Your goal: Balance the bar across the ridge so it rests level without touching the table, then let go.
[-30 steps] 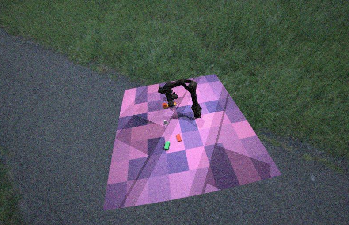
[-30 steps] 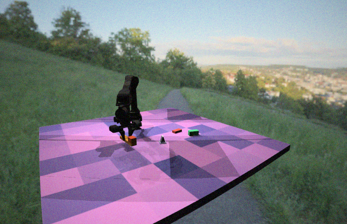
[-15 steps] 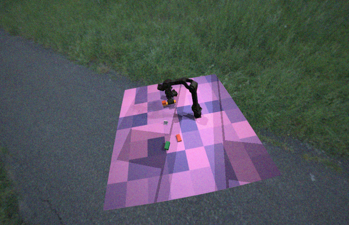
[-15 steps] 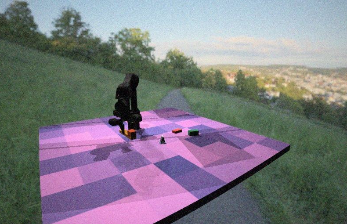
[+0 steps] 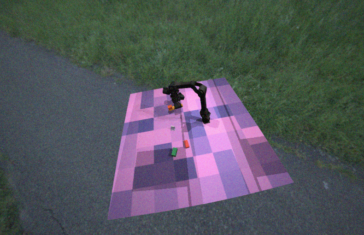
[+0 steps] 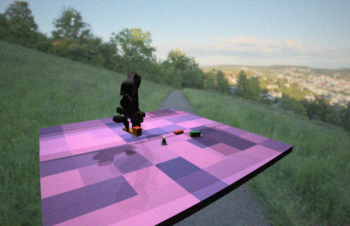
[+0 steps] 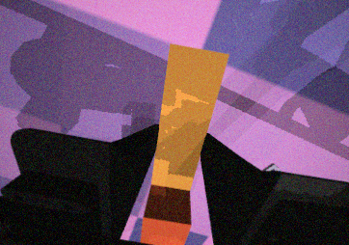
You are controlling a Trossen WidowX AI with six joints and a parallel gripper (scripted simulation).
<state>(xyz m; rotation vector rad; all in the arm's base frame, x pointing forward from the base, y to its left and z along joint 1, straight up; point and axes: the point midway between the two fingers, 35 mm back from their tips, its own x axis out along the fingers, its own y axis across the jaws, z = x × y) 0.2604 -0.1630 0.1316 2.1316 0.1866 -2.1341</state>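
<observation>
The bar is 4 cm ahead of my gripper tip, 1 cm to the left of it and 1 cm above it. From my gripper tip the other things lie so: green block (8 cm ahead, 43 cm to the left, 8 cm below); orange-red block (3 cm behind, 37 cm to the left, 9 cm below).
</observation>
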